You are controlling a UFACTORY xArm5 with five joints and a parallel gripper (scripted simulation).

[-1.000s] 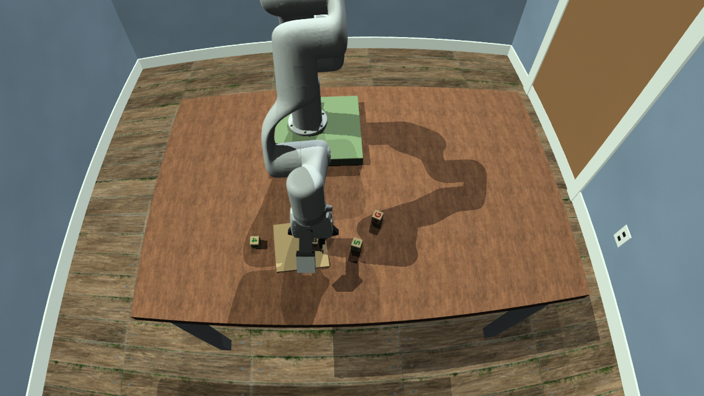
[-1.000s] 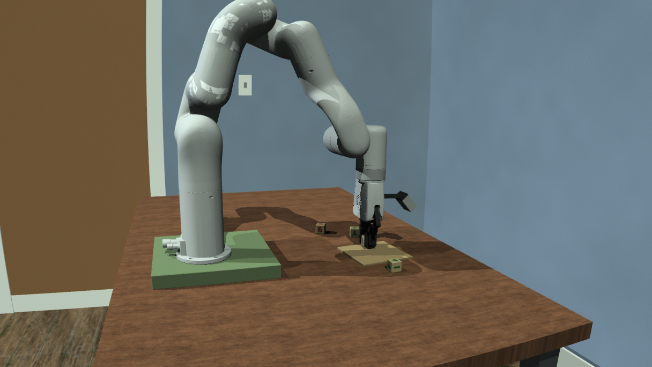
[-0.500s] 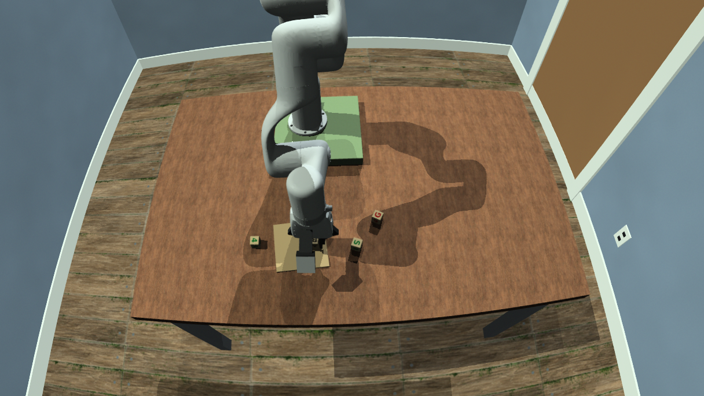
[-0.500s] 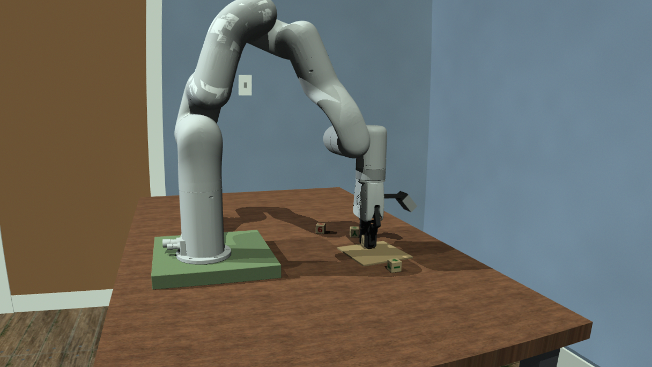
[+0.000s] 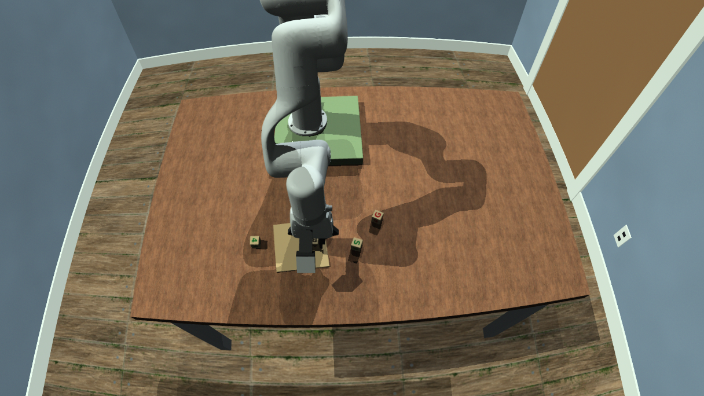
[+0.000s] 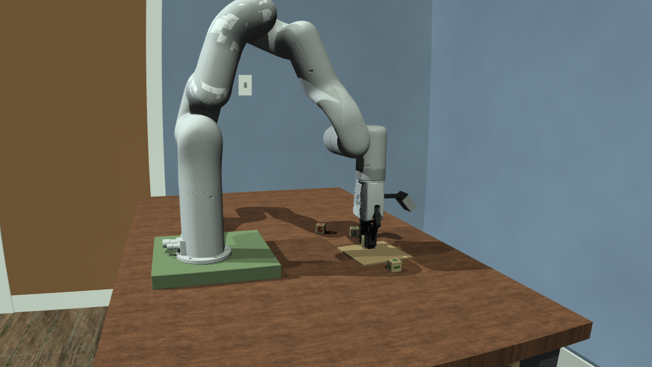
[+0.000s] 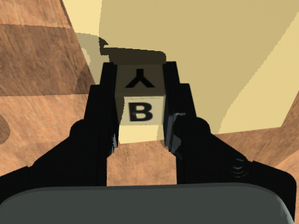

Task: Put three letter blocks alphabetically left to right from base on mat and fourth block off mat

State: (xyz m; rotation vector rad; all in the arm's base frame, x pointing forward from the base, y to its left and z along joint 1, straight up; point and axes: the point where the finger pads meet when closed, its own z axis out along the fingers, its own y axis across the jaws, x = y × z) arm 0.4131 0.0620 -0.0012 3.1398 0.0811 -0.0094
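Right now the tan mat is 40 mm to the right of my hand and 30 mm below it. From my hand the other things lie so: cream block 10 mm ahead, 160 mm to the right, 20 mm below.
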